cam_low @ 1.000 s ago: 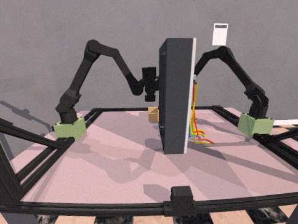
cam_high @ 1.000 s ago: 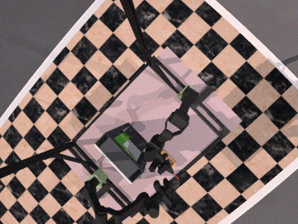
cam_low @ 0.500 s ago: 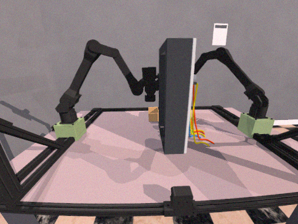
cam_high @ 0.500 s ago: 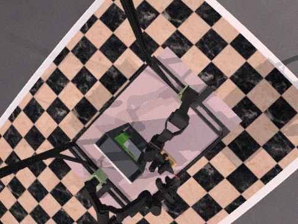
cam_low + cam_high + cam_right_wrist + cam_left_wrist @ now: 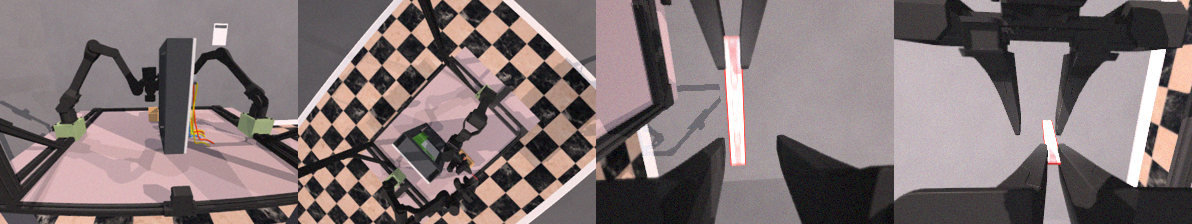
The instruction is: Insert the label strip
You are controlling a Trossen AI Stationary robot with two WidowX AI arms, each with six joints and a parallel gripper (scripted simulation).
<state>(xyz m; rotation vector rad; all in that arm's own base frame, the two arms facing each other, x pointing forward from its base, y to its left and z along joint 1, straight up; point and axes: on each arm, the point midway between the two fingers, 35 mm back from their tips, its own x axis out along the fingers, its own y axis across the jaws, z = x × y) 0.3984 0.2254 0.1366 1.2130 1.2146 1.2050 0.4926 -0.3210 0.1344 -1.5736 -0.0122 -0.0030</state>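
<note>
The label strip lies 30 mm behind my right hand, 20 mm to the left of it and 10 mm below it. Round my right hand: rack panel 340 mm behind, 110 mm to the right, 30 mm below.
Right now my left hand is 50 mm short of the label strip. From my left hand the other things lie so: rack panel 250 mm behind, 130 mm to the right, 20 mm below.
</note>
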